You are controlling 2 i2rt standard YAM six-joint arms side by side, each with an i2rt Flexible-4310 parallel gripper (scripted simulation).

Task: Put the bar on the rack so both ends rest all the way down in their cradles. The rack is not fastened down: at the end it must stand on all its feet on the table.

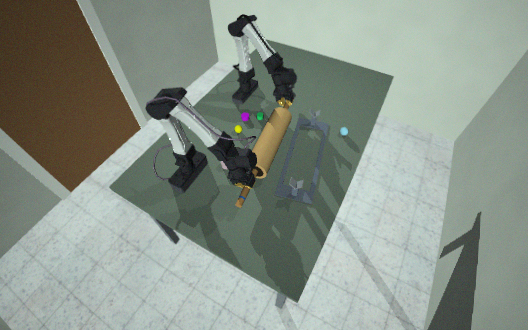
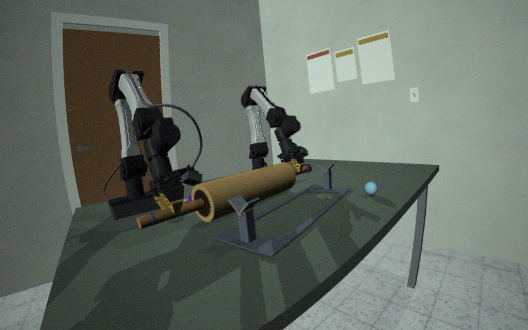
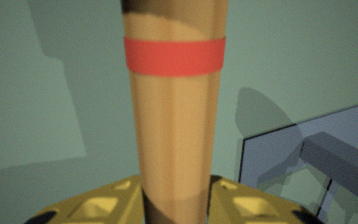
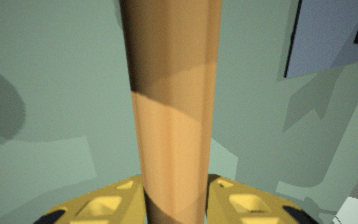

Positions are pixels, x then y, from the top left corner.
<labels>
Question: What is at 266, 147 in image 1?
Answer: A wooden bar.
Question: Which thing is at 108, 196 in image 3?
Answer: My left gripper.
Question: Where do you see a grey rack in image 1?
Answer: At 282, 190
</labels>
